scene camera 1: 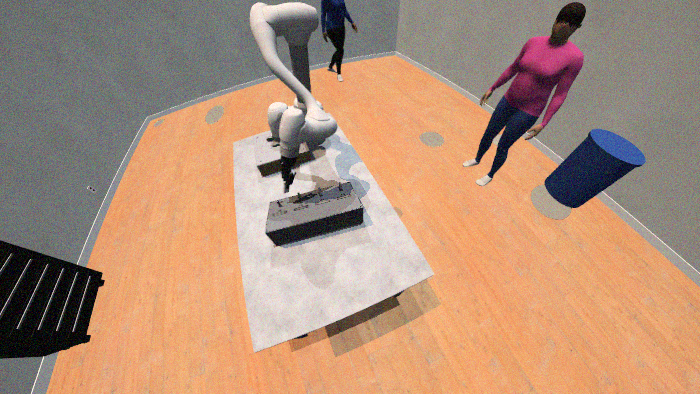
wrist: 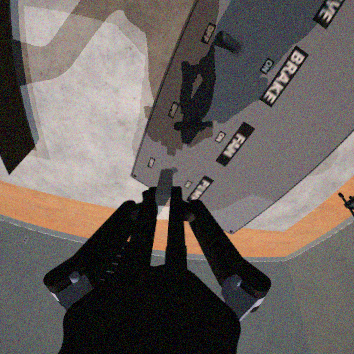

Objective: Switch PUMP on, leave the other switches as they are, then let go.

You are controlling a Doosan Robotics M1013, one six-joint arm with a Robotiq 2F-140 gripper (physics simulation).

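Places are measured from the arm's base along level axes (x ahead, y left, z up), in metres.
Pixels of known places: gripper, fingertip midpoint: (scene camera 1: 286, 191) (wrist: 166, 179).
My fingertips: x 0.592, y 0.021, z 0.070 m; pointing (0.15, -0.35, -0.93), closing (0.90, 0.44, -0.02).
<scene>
For each thing: its top centre in the pictures, then the offset to it from my fingertips. Level surfaces: height alone.
- PUMP label, middle of its top: (wrist: 198, 192) 0.057 m right, 0.091 m ahead, 0.052 m down
- PUMP lever, middle of its top: (scene camera 1: 277, 200) 0.060 m right, 0.021 m ahead, 0.031 m down
- FAN label, middle of its top: (wrist: 234, 146) 0.063 m left, 0.085 m ahead, 0.052 m down
- BRAKE label, middle of its top: (wrist: 284, 77) 0.183 m left, 0.079 m ahead, 0.052 m down
- BRAKE lever, middle of its top: (wrist: 234, 42) 0.179 m left, 0.004 m back, 0.040 m down
- pale table, its level: 0.167 m down
The grey switch box (scene camera 1: 320, 216) (wrist: 280, 165) stands on the table with a row of small levers. The PUMP label (wrist: 201, 188) is at the box's near end in the wrist view, partly covered by a finger. The PUMP lever (scene camera 1: 280, 203) stands at the left end in the scene view. In the wrist view it is hidden behind the fingertips, so its tilt cannot be told. My gripper (scene camera 1: 286, 190) (wrist: 166, 179) is shut and empty, its tips close to the PUMP lever; contact cannot be told. The FAN label (wrist: 235, 143) and BRAKE label (wrist: 284, 76) lie farther along; the BRAKE lever (wrist: 227, 41) leans.
A second dark box (scene camera 1: 270, 168) (wrist: 7, 125) stands behind the switch box on the pale table (scene camera 1: 300, 310). A person in pink (scene camera 1: 547, 75) and a blue barrel (scene camera 1: 590, 170) are at the right. A person in blue (scene camera 1: 334, 20) is at the back.
</scene>
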